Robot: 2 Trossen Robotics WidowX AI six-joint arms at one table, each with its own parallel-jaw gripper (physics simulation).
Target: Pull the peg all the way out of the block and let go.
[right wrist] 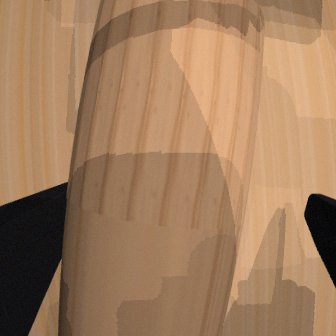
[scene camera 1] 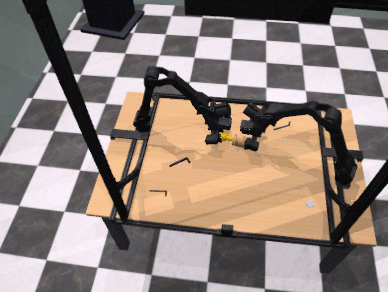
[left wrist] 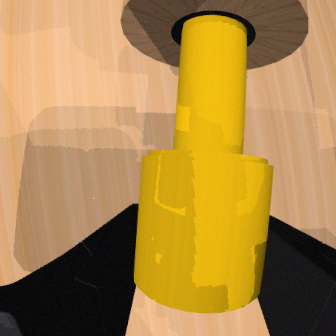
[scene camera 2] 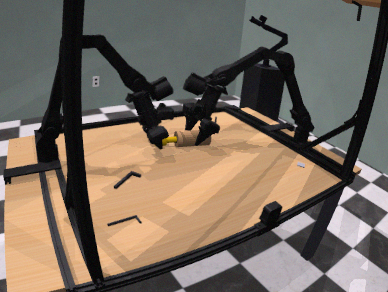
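Where they show: left gripper, fingertip midpoint: (scene camera 1: 221,139) (left wrist: 192,216) (scene camera 2: 159,146); right gripper, fingertip midpoint: (right wrist: 196,200) (scene camera 2: 190,139); left arm's base at its link origin: (scene camera 1: 142,128) (scene camera 2: 48,159); right arm's base at its link origin: (scene camera 1: 342,180) (scene camera 2: 300,140).
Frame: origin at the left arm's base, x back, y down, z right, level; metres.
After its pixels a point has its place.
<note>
A yellow peg (scene camera 1: 226,137) {z -0.053, x -0.418, y -0.016 m} (scene camera 2: 169,140) {z -0.048, x -0.425, y -0.010 m} (left wrist: 207,200) {z -0.061, x -0.403, y -0.026 m} sticks out of the end of a round wooden block (scene camera 1: 238,140) {z -0.040, x -0.479, y -0.031 m} (scene camera 2: 188,138) {z -0.031, x -0.487, y -0.021 m} (left wrist: 277,40) {z -0.038, x -0.451, y -0.011 m} (right wrist: 160,167) {z -0.056, x -0.501, y -0.037 m}, which lies on its side on the wooden table (scene camera 1: 236,188) {z 0.188, x -0.527, y 0.019 m} (scene camera 2: 210,185) {z 0.201, x -0.468, y 0.019 m}. The peg's thin shaft is still in the block's hole. My left gripper (scene camera 1: 219,135) {z -0.059, x -0.394, y 0.014 m} (scene camera 2: 163,139) {z -0.059, x -0.394, y 0.014 m} (left wrist: 192,216) {z -0.059, x -0.394, y 0.014 m} is shut on the peg's thick head. My right gripper (scene camera 1: 248,136) {z -0.070, x -0.512, y 0.004 m} (scene camera 2: 194,134) {z -0.070, x -0.512, y 0.004 m} (right wrist: 196,200) {z -0.070, x -0.512, y 0.004 m} is open, with one finger on each side of the block. In the right wrist view its left finger is against the block and its right finger stands apart.
Black L-shaped keys (scene camera 1: 179,161) {z 0.127, x -0.238, y 0.013 m} (scene camera 1: 158,192) {z 0.305, x -0.201, y 0.015 m} (scene camera 1: 282,126) {z -0.225, x -0.667, y 0.013 m} (scene camera 2: 126,179) {z 0.128, x -0.242, y 0.015 m} (scene camera 2: 124,220) {z 0.304, x -0.202, y 0.015 m} lie on the table. A small grey square (scene camera 1: 310,204) {z 0.175, x -0.853, y 0.016 m} (scene camera 2: 300,164) {z 0.172, x -0.848, y 0.016 m} lies near the right edge. A black frame (scene camera 1: 227,230) {z 0.413, x -0.541, y -0.031 m} runs around the table, and a black post (scene camera 1: 83,116) {z 0.472, x -0.122, y -0.640 m} stands at the left.
</note>
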